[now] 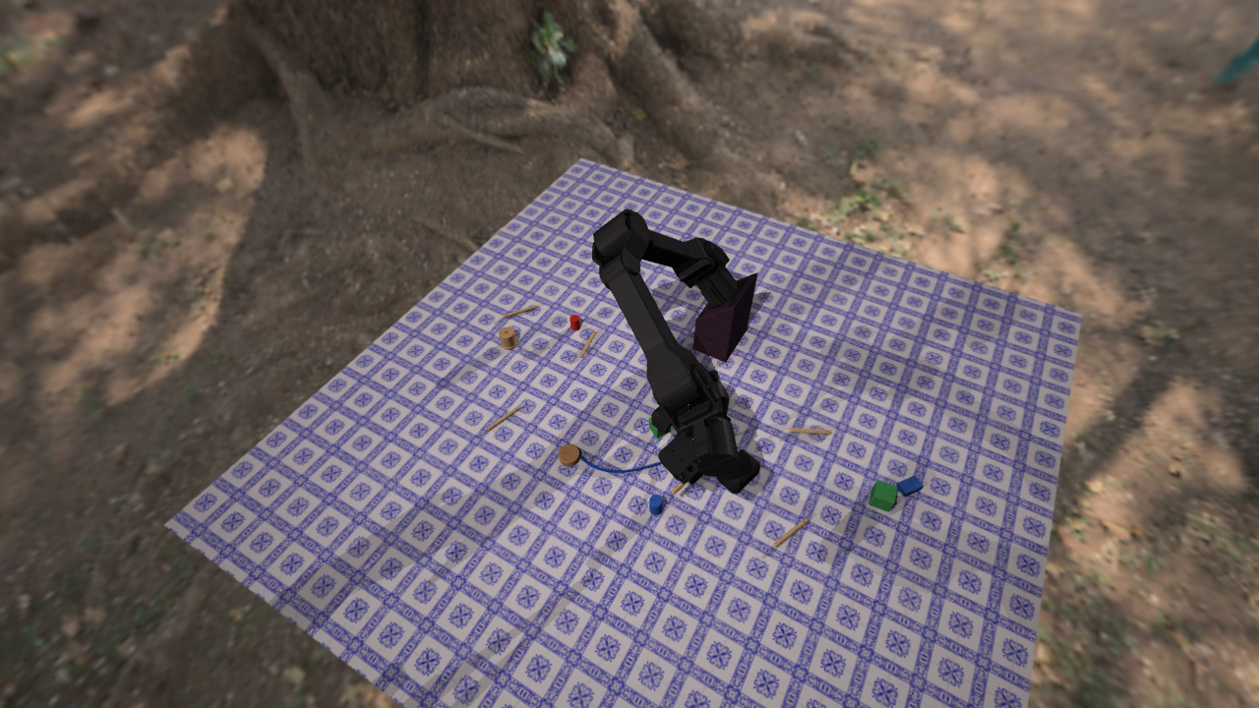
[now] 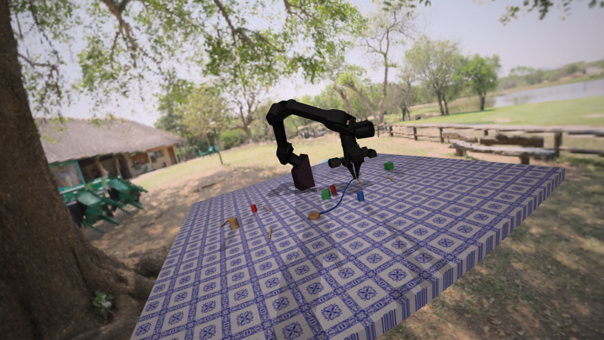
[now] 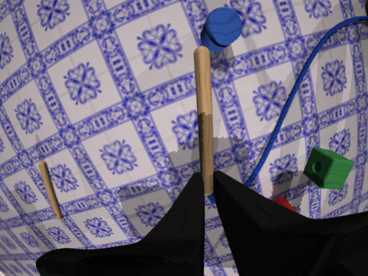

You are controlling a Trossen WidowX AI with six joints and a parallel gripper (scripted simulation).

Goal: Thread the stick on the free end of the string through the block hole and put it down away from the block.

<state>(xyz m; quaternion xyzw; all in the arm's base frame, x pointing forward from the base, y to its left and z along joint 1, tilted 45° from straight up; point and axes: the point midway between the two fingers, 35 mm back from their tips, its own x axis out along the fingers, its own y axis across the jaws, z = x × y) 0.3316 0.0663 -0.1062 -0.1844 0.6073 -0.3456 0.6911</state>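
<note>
My gripper tip is now 1 cm short of the thin stick. From my gripper tip the other things lie so: round wooden button 23 cm to the right, 7 cm ahead, 5 cm below; blue cylinder 8 cm ahead, 4 cm to the right, 4 cm below; string right at my gripper tip.
</note>
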